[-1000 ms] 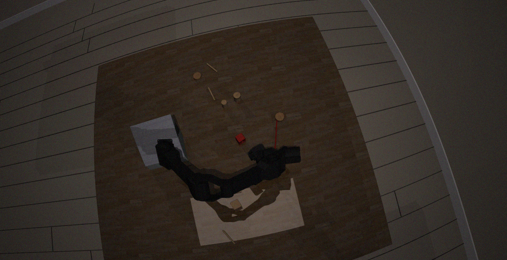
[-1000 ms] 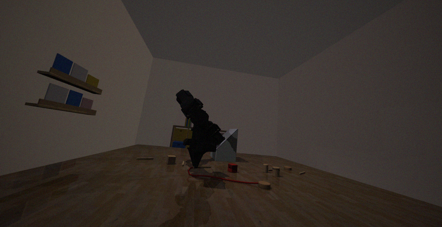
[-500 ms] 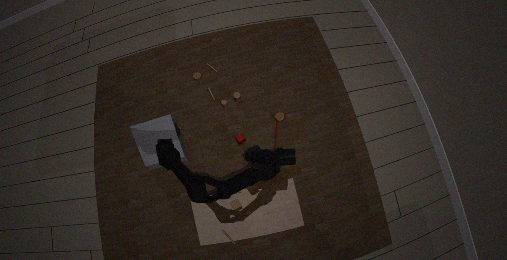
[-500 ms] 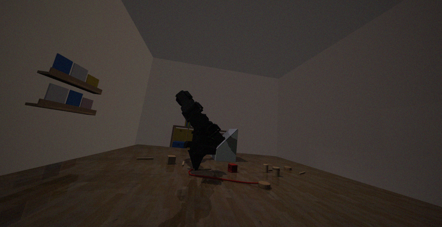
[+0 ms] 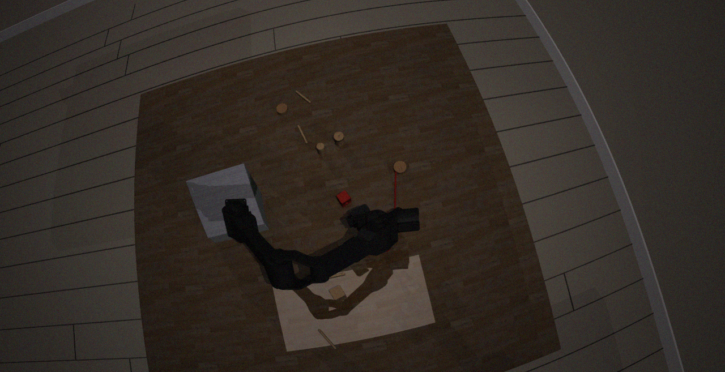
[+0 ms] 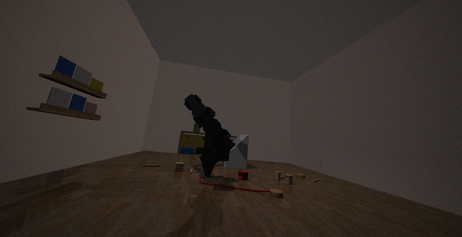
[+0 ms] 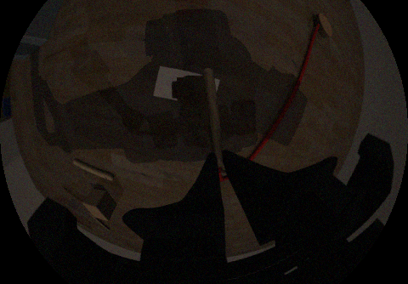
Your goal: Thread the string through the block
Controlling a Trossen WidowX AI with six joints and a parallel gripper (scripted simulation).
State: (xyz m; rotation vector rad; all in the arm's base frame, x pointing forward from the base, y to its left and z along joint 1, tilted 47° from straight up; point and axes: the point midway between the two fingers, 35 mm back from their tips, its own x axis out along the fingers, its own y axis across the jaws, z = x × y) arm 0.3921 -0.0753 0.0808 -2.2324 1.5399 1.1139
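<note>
My gripper tip is 15 cm to the right of the red cube and 8 cm past it. Also, from my gripper tip: small wooden block (14 cm to the right, 13 cm behind).
</note>
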